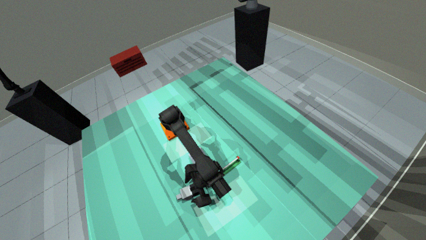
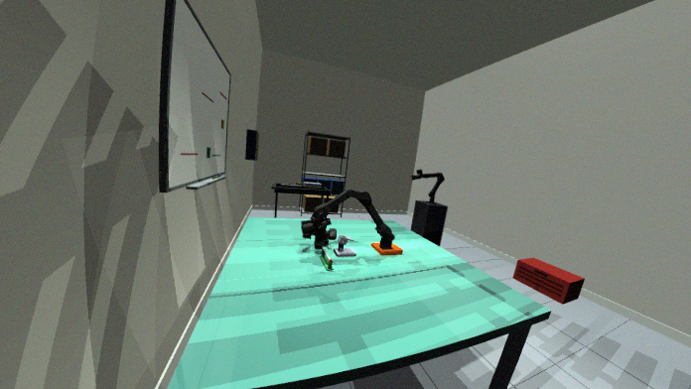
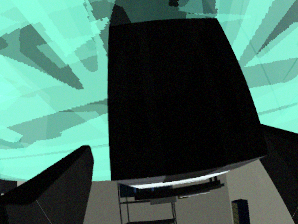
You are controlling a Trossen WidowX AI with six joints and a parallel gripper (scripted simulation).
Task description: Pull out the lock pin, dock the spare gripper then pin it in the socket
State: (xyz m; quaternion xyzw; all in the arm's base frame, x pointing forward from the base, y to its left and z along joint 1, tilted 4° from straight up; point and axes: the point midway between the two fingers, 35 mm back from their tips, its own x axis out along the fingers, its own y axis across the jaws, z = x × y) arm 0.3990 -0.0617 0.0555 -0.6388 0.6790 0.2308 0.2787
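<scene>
Right now the spare gripper is 1 cm to the right of my gripper tip and 1 cm below it. The rest, counted from my gripper tip: green bracket strip 22 cm to the left, 2 cm behind, 1 cm below; mount socket 13 cm behind, 11 cm to the left, 1 cm above.
</scene>
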